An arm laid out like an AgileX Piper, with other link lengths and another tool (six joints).
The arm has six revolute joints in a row. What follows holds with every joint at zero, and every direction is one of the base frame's. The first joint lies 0.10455 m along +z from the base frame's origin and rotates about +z. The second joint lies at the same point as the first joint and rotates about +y. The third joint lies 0.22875 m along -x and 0.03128 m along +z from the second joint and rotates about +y. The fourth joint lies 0.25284 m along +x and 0.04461 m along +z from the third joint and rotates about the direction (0.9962, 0, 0.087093). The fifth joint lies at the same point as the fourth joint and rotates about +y. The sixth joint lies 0.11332 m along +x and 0.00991 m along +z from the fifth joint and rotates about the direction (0.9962, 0, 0.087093). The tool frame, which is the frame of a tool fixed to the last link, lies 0.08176 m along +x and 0.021 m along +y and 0.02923 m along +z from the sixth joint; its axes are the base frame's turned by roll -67.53, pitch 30.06 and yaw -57.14 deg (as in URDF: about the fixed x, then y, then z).
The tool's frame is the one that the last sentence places.
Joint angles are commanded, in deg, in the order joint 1, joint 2, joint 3, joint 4, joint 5, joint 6. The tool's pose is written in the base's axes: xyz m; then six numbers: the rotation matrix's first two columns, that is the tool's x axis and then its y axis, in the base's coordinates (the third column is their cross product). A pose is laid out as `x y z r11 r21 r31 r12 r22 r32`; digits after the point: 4 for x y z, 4 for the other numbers.
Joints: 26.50, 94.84, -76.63, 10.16, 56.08, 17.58
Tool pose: 0.3414 0.2143 0.1225 -0.3243 -0.5945 -0.7358 -0.8415 0.5367 -0.0627
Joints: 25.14, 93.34, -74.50, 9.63, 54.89, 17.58
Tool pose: 0.3429 0.2025 0.1215 -0.3297 -0.5898 -0.7372 -0.8269 0.5572 -0.0760
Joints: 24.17, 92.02, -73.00, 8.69, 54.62, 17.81
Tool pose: 0.3426 0.1922 0.1212 -0.3349 -0.5935 -0.7319 -0.8165 0.5705 -0.0890
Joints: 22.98, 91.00, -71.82, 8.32, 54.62, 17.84
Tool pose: 0.3426 0.1824 0.1207 -0.3467 -0.5916 -0.7279 -0.8051 0.5858 -0.0927
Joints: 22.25, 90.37, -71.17, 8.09, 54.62, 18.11
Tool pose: 0.3428 0.1764 0.1208 -0.3562 -0.5877 -0.7265 -0.7956 0.5985 -0.0941
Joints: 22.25, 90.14, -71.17, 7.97, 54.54, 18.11
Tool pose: 0.3430 0.1761 0.1224 -0.3518 -0.5877 -0.7286 -0.7952 0.5982 -0.0986
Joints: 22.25, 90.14, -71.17, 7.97, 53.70, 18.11
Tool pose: 0.3455 0.1768 0.1238 -0.3429 -0.5833 -0.7363 -0.7926 0.6003 -0.1064
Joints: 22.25, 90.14, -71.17, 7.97, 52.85, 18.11
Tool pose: 0.3480 0.1775 0.1253 -0.3339 -0.5789 -0.7439 -0.7899 0.6025 -0.1143
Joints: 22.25, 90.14, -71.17, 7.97, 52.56, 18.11
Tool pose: 0.3488 0.1778 0.1258 -0.3308 -0.5774 -0.7465 -0.7890 0.6032 -0.1169
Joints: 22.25, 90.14, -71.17, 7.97, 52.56, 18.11
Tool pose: 0.3488 0.1778 0.1258 -0.3308 -0.5774 -0.7465 -0.7890 0.6032 -0.1169
